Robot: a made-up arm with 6 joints.
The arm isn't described. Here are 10 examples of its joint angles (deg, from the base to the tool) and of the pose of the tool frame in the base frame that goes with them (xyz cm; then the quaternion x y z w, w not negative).
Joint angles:
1: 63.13 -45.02 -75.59 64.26 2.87 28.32
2: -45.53 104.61 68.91 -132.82 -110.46 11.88
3: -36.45 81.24 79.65 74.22 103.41 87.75
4: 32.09 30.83 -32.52 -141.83 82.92 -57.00
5: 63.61 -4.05 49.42 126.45 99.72 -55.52
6: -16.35 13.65 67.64 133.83 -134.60 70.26
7: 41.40 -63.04 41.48 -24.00 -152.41 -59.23
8: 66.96 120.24 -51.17 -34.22 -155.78 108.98
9: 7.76 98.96 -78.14 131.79 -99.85 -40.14
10: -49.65 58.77 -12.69 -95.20 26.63 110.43
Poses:
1: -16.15 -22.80 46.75 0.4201 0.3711 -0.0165 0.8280
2: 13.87 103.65 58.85 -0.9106 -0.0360 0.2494 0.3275
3: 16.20 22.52 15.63 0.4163 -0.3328 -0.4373 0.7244
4: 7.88 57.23 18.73 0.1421 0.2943 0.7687 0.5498
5: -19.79 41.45 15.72 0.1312 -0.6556 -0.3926 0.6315
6: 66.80 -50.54 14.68 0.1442 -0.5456 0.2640 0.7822
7: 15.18 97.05 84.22 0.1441 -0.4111 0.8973 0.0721
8: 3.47 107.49 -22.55 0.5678 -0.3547 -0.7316 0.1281
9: -58.46 39.50 -28.60 0.0626 -0.6219 -0.6565 0.4223
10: 54.03 53.36 61.96 -0.4387 0.8007 -0.2319 0.3357
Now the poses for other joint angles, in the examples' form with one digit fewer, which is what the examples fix.
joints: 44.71 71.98 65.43 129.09 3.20 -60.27
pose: -24.2 85.6 74.5 -0.506 -0.437 -0.665 0.333
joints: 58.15 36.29 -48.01 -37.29 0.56 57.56
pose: -51.6 -3.3 64.1 -0.327 -0.248 0.462 0.787
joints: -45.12 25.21 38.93 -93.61 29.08 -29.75
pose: 59.2 -14.2 58.7 0.360 -0.021 0.185 0.914
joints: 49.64 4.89 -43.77 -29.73 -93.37 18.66
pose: -93.8 25.6 62.6 -0.497 -0.550 0.050 0.669
